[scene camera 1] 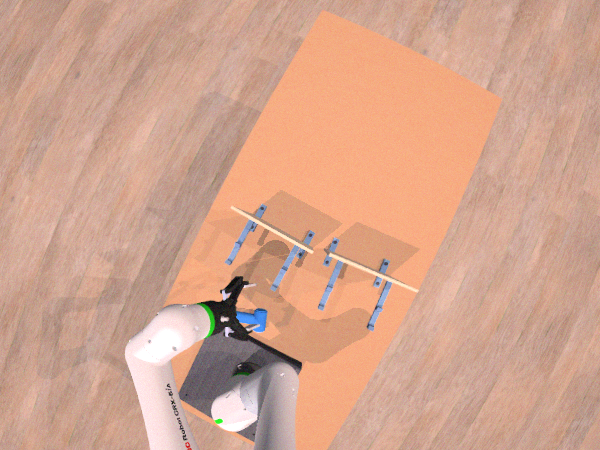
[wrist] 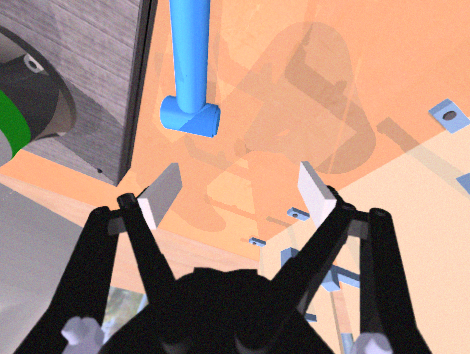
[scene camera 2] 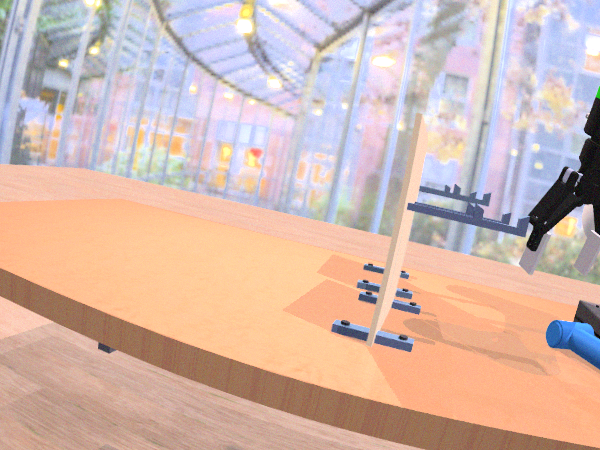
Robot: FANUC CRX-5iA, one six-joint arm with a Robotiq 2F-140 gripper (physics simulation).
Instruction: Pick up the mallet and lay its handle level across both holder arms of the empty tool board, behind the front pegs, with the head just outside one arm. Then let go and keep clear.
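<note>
The blue mallet lies on the table beside the dark base plate. In scene camera 1 the gripper hides much of its handle. My gripper is wide open and empty, well above the table, with its fingertips a little below the holder arms' height in scene camera 2. Two upright tool boards stand side by side, one at the left and one at the right. Each has two blue-grey holder arms with pegs, and no tool shows on either.
The dark base plate carries the robot's base beside the mallet. Blue-grey feet with dark bolts hold the boards on the orange table. In the wrist view a board face fills the lower right.
</note>
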